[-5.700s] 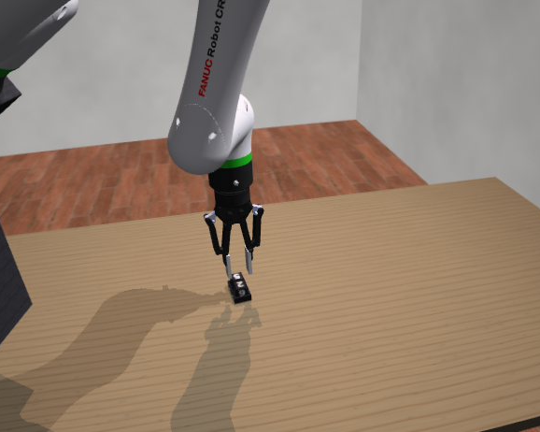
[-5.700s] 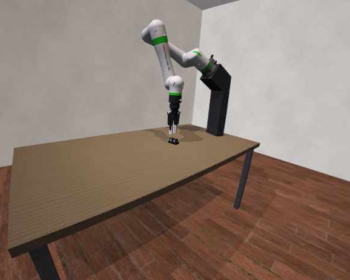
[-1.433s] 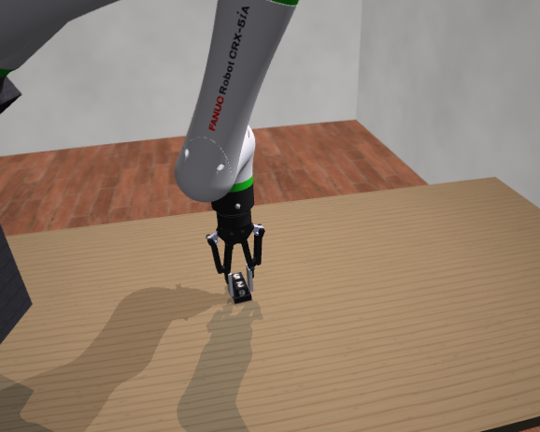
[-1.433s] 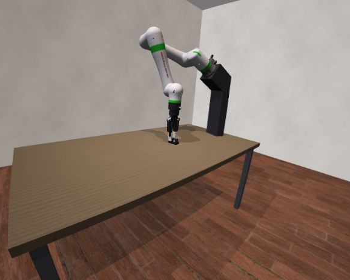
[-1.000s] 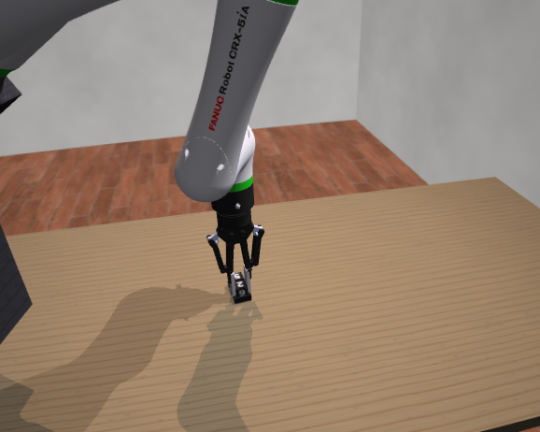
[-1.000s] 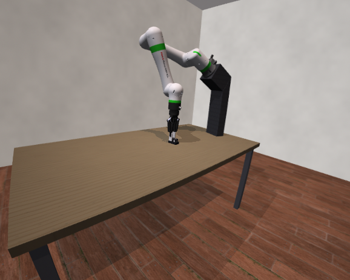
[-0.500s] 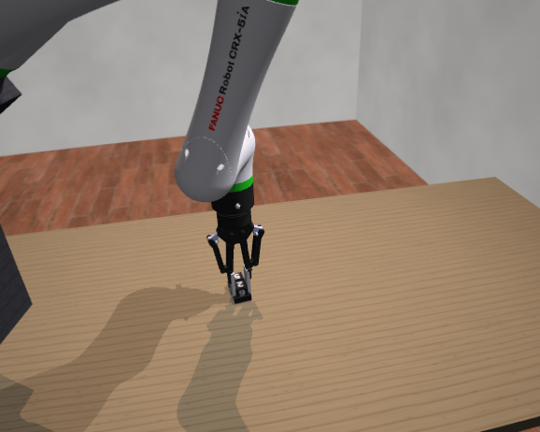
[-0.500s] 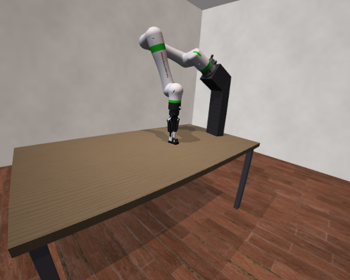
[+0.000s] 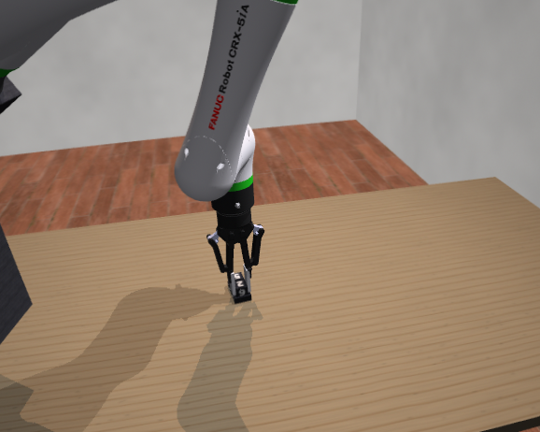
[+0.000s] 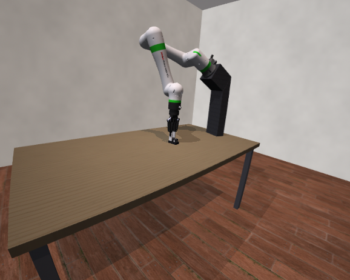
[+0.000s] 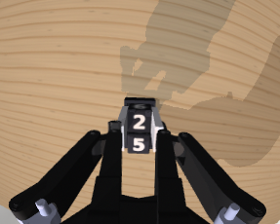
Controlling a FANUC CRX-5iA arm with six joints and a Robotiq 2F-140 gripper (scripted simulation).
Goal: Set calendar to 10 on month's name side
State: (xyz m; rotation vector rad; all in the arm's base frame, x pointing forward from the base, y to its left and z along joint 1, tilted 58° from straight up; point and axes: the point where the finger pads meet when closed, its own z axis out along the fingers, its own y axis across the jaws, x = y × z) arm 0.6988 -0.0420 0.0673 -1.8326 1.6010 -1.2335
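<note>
Now: hand 40 mm above the black tray and 20 mm to the right of it. From my hand the other things lie so: cube: 30 mm below.
</note>
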